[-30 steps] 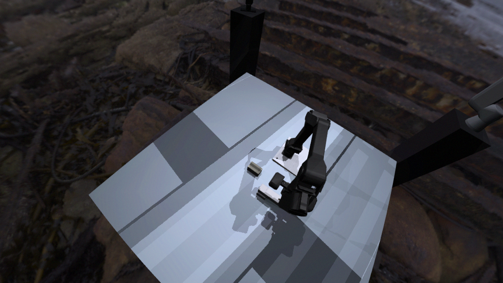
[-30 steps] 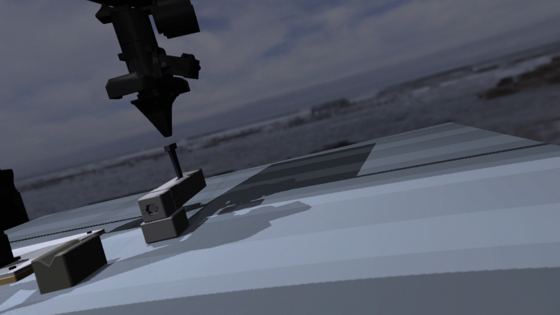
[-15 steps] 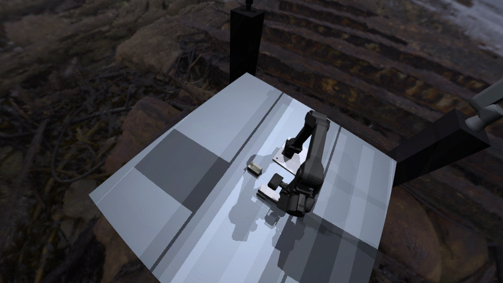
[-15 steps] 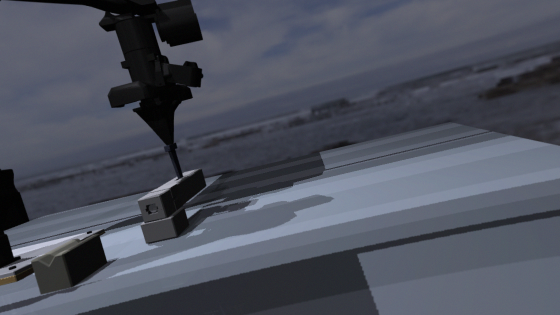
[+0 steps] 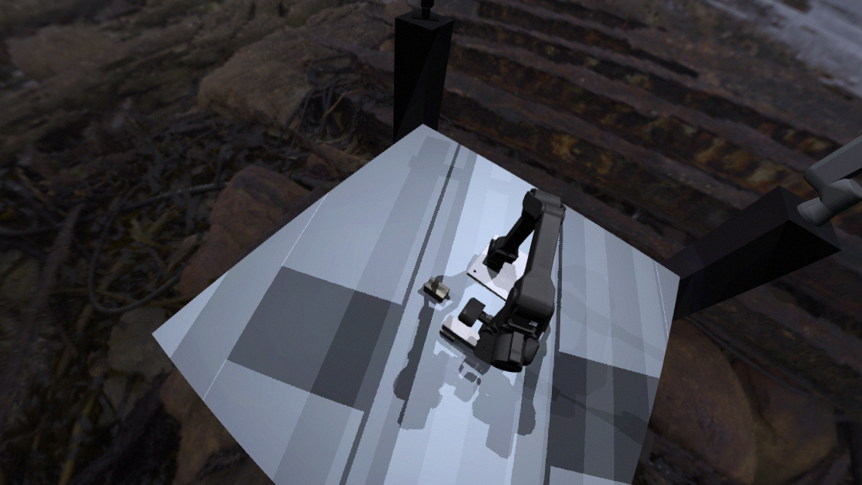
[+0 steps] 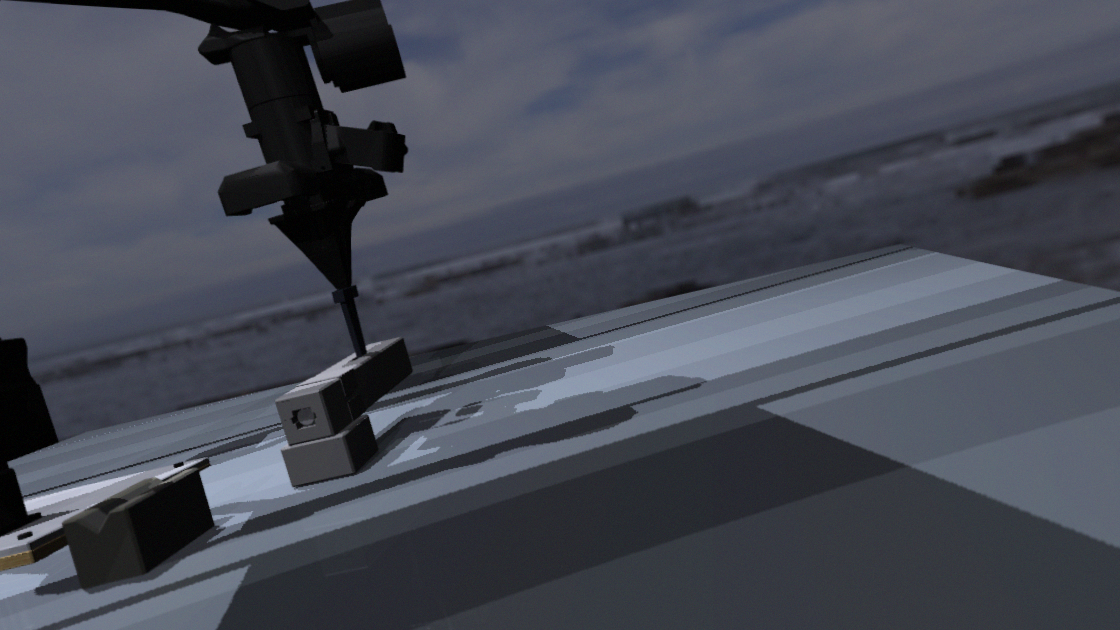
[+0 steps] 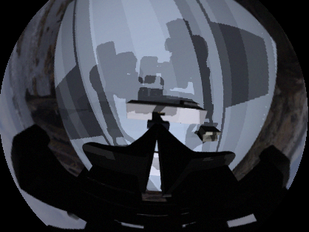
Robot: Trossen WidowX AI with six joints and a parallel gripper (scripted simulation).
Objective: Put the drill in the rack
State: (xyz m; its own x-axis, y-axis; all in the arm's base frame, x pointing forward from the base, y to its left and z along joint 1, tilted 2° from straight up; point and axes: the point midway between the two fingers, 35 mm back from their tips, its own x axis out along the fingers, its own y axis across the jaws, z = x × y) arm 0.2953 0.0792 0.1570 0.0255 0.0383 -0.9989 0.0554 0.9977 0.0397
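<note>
My gripper tip is 30 mm above the dark key. The rest, counted from my gripper tip: grey fixture block (90 mm below, 30 mm to the right, 10 mm behind); drill (80 mm below, 50 mm to the right, 10 mm behind); rack (190 mm to the right, 110 mm below, 90 mm behind).
</note>
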